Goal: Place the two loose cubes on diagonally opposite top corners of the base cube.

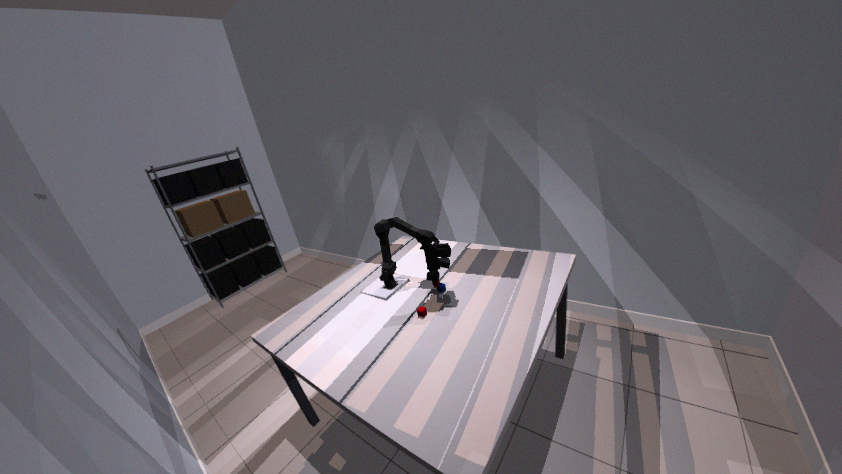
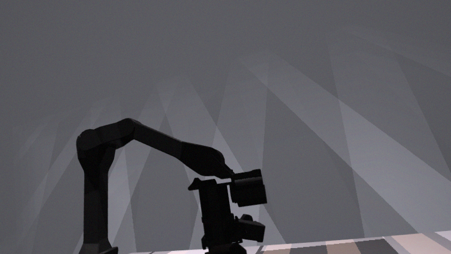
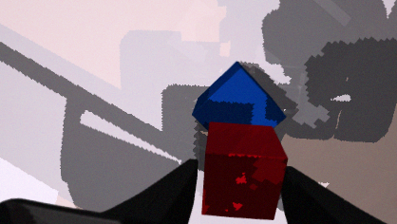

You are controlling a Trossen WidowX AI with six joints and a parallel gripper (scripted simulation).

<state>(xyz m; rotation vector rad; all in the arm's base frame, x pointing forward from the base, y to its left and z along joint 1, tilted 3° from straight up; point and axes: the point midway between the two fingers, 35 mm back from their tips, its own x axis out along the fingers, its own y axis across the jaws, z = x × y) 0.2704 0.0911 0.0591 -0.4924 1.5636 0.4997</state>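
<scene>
My gripper tip is 2 cm short of the blue cube, 1 cm to the right of it and 4 cm above it.
</scene>
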